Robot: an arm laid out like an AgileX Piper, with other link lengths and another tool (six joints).
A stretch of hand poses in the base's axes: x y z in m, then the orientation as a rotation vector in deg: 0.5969 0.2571 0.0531 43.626 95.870 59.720; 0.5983 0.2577 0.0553 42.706 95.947 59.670; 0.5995 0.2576 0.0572 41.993 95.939 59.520; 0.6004 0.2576 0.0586 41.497 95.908 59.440; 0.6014 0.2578 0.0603 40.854 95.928 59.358; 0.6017 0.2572 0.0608 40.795 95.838 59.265; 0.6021 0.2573 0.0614 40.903 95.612 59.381; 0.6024 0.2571 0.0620 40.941 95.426 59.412; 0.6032 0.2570 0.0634 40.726 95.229 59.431; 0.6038 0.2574 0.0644 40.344 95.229 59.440; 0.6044 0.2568 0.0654 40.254 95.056 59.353; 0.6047 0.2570 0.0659 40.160 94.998 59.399; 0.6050 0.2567 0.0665 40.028 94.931 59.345; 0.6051 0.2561 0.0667 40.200 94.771 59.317
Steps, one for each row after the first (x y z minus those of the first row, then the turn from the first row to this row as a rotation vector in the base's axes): 0.0014 0.0006 0.0022 -0.491 -0.419 0.437; 0.0026 0.0005 0.0041 -0.935 -0.792 0.684; 0.0035 0.0005 0.0055 -1.222 -1.071 0.858; 0.0045 0.0007 0.0072 -1.591 -1.386 1.125; 0.0048 0.0001 0.0077 -1.666 -1.484 1.058; 0.0052 0.0002 0.0083 -1.494 -1.609 0.960; 0.0055 0.0000 0.0089 -1.421 -1.736 0.868; 0.0063 -0.0001 0.0103 -1.475 -2.001 0.884; 0.0069 0.0003 0.0113 -1.653 -2.199 1.070; 0.0075 -0.0003 0.0123 -1.724 -2.379 0.981; 0.0078 -0.0001 0.0128 -1.727 -2.474 1.023; 0.0081 -0.0004 0.0134 -1.815 -2.593 1.023; 0.0082 -0.0010 0.0136 -1.722 -2.629 0.848
